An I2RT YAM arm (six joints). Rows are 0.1 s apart.
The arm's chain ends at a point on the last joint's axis. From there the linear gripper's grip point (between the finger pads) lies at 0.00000 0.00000 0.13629 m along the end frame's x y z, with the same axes.
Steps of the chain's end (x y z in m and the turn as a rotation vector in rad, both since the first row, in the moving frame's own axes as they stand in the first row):
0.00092, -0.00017, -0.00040, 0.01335, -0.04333, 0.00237
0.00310, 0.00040, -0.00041, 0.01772, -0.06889, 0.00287
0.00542, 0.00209, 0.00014, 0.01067, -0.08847, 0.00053
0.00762, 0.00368, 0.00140, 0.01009, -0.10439, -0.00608
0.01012, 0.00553, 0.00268, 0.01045, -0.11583, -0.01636
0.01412, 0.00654, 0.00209, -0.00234, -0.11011, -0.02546
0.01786, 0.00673, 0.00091, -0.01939, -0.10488, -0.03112
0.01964, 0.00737, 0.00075, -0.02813, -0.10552, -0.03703
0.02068, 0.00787, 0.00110, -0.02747, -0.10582, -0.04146
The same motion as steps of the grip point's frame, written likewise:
-0.00498, -0.00200, -0.00054, 0.01335, -0.04333, 0.00237
-0.00628, -0.00203, -0.00075, 0.01772, -0.06889, 0.00287
-0.00662, 0.00063, -0.00040, 0.01067, -0.08847, 0.00053
-0.00659, 0.00235, 0.00065, 0.01009, -0.10439, -0.00608
-0.00564, 0.00424, 0.00176, 0.01045, -0.11583, -0.01636
-0.00085, 0.00705, 0.00126, -0.00234, -0.11011, -0.02546
0.00364, 0.00959, 0.00014, -0.01939, -0.10488, -0.03112
0.00536, 0.01146, -0.00006, -0.02813, -0.10552, -0.03703
0.00637, 0.01190, 0.00029, -0.02747, -0.10582, -0.04146

